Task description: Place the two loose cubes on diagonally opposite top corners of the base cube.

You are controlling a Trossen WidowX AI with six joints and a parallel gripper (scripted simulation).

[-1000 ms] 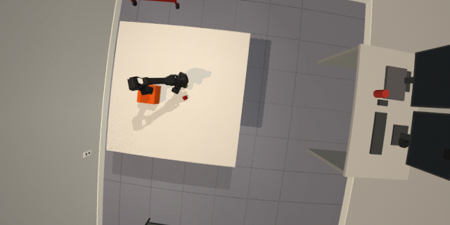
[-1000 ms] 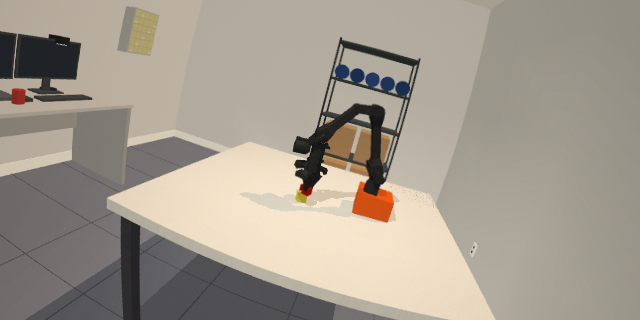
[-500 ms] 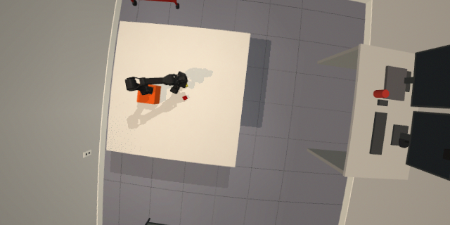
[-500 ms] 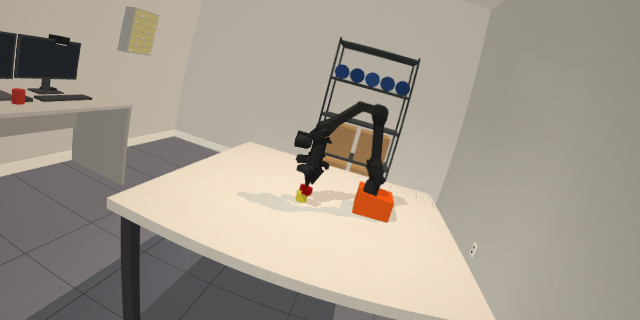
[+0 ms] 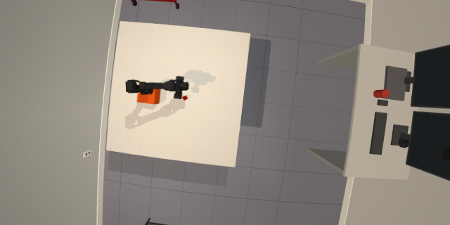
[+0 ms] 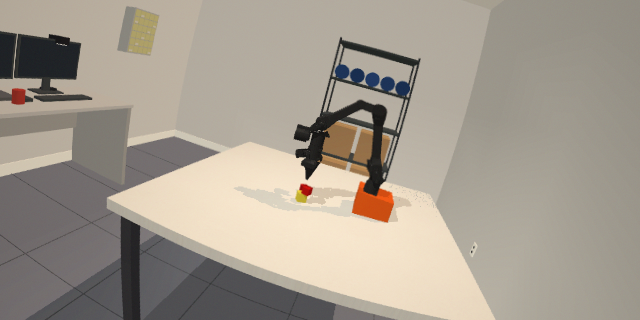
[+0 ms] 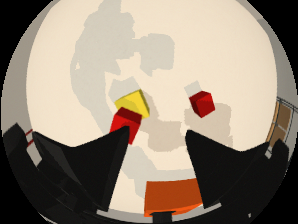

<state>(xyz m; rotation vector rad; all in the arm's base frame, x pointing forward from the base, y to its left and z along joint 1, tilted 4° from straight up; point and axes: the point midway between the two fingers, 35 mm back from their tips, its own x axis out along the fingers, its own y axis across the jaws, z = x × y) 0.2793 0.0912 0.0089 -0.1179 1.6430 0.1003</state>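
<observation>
My gripper tip is now 8 cm to the left of the red cube, 8 cm above it and 3 cm short of it. Also, from my gripper tip: yellow base cube (8 cm below, 3 cm to the left).
</observation>
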